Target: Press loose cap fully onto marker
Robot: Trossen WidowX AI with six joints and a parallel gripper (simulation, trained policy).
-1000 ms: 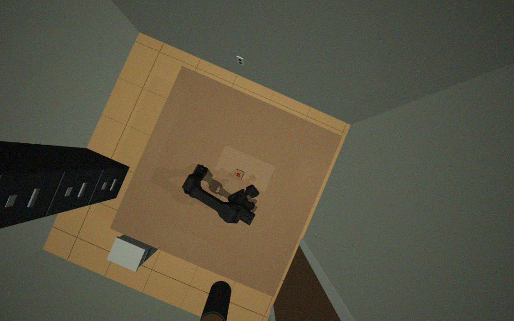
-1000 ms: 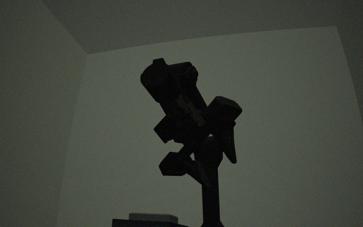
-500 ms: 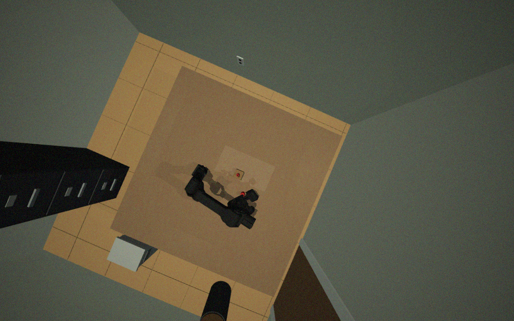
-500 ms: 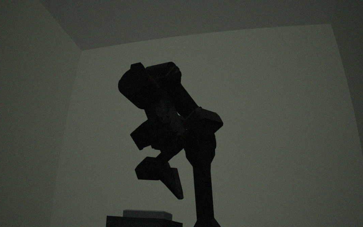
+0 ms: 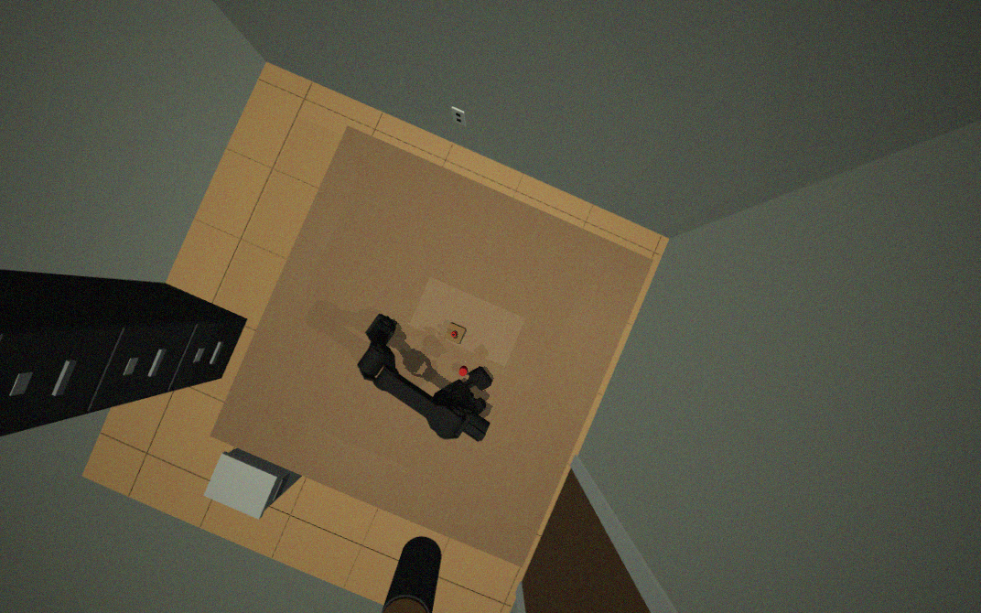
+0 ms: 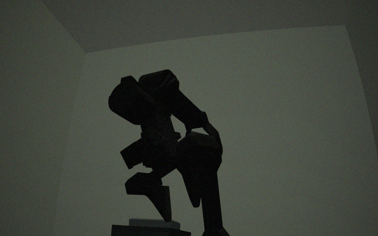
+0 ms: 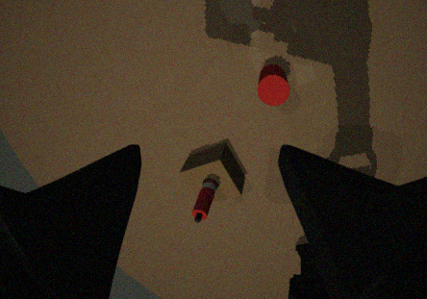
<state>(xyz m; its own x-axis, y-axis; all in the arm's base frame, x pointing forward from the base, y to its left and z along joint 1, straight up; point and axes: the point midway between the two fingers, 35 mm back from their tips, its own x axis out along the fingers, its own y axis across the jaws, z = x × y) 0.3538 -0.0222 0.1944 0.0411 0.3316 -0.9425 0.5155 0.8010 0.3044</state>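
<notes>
The red cap is 140 mm below my gripper tip, 20 mm to the right of it and 20 mm behind it. Also, from my gripper tip: tan holder block 140 mm below, 100 mm behind, 90 mm to the left.
</notes>
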